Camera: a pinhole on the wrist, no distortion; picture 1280 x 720 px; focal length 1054.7 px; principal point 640.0 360.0 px. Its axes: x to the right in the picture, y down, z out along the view. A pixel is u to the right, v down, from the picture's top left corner.
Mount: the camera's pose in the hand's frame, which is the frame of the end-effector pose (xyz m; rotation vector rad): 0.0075 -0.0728 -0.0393 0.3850 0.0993 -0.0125
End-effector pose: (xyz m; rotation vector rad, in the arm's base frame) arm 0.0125 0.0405 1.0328 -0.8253 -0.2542 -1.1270
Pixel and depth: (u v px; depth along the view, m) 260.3 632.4 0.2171
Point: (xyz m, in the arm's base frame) -0.0576 0.1875 1.1822
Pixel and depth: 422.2 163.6 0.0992
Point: -0.0903 0.0536 1.1207
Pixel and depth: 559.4 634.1 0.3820
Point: -0.0126 0.2516 1.3413
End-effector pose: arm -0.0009 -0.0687 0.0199 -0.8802 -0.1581 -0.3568
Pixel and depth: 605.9 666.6 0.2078
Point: -0.0133 0.0070 0.2055
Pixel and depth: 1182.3 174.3 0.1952
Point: 0.0509 -0.1104 0.2575
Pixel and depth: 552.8 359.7 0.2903
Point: -0.0554 0.0017 0.3002
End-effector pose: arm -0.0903 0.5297 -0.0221 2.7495 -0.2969 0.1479
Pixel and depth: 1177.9 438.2 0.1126
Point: 0.0111 0.5899 -0.1062
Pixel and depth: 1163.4 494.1 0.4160
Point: 0.2185 0.5170 -0.3669
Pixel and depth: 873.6 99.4 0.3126
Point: 0.0826 0.6688 -0.2963
